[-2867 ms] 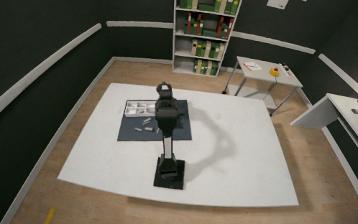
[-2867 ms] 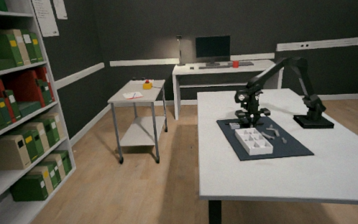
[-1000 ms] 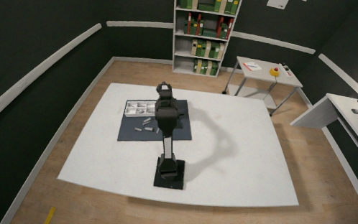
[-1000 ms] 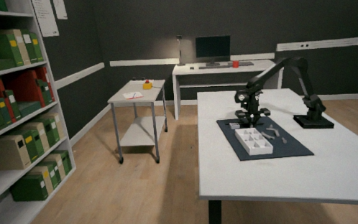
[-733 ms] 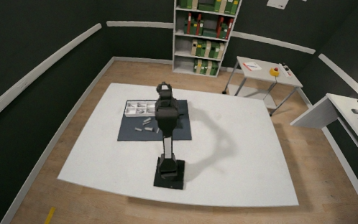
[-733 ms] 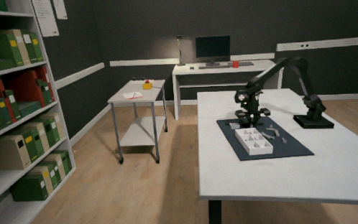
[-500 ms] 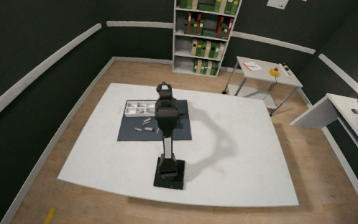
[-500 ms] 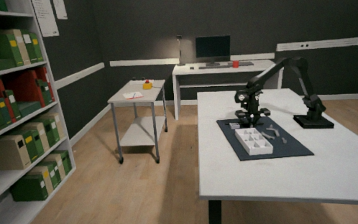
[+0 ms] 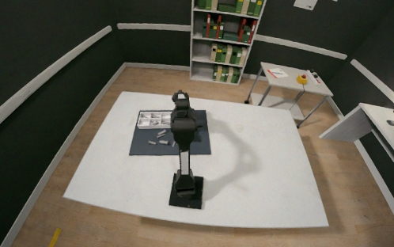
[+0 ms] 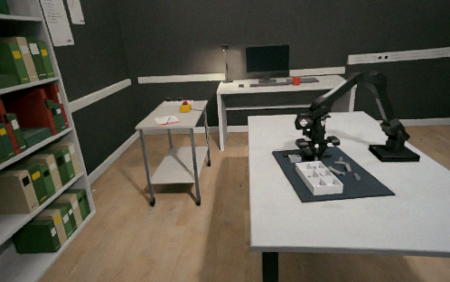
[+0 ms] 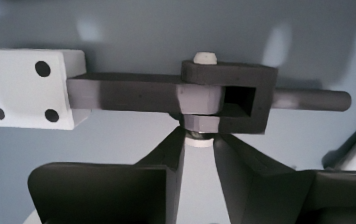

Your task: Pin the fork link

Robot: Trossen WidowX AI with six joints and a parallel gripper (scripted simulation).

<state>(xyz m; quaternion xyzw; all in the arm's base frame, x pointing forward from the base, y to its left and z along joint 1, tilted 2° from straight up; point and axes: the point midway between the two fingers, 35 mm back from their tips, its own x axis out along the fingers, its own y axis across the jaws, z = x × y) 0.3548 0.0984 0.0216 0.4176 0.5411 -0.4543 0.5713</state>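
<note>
Right now my hand is 2 cm short of the eye plate, 2 cm to the left of it and 3 cm above it. Also, from my hand: dark blue mat: 2 cm behind, 7 cm to the left, 5 cm below; grey block: 10 cm ahead, 3 cm below; pin: 11 cm behind, 1 cm to the right, 4 cm below.
</note>
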